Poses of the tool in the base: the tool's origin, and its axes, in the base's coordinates. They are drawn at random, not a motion.
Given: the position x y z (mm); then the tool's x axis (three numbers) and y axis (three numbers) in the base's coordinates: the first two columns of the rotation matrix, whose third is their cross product.
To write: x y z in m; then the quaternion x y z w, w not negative. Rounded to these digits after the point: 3 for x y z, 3 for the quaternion.
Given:
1: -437, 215, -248, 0.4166, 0.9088, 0.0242, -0.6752, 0.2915, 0.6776
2: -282, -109, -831, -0.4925, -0.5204, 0.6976, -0.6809, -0.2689, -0.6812
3: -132, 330, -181, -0.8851, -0.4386, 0.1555, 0.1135, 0.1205, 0.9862
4: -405, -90, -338, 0.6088, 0.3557, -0.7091, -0.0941, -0.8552, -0.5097
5: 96, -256, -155, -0.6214, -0.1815, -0.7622, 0.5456, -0.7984, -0.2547
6: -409, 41, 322, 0.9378, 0.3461, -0.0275, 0.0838, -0.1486, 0.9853
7: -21, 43, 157, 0.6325, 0.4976, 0.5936, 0.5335, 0.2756, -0.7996
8: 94, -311, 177, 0.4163, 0.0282, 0.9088, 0.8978, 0.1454, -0.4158
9: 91, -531, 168, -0.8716, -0.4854, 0.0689, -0.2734, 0.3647, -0.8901
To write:
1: -0.437, 0.215, -0.248, 0.312, 0.187, 0.507, 0.782
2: -0.282, -0.109, -0.831, 0.500, -0.601, 0.620, 0.065
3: -0.132, 0.330, -0.181, 0.113, -0.718, -0.653, 0.211
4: -0.405, -0.090, -0.338, -0.859, -0.076, 0.436, 0.258
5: 0.096, -0.256, -0.155, 0.381, 0.239, -0.868, 0.209
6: -0.409, 0.041, 0.322, 0.751, 0.143, 0.103, 0.637
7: -0.021, 0.043, 0.157, -0.602, -0.428, -0.013, 0.674
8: 0.094, -0.311, 0.177, -0.556, -0.416, -0.344, 0.632
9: 0.091, -0.531, 0.168, -0.231, 0.820, -0.514, 0.103
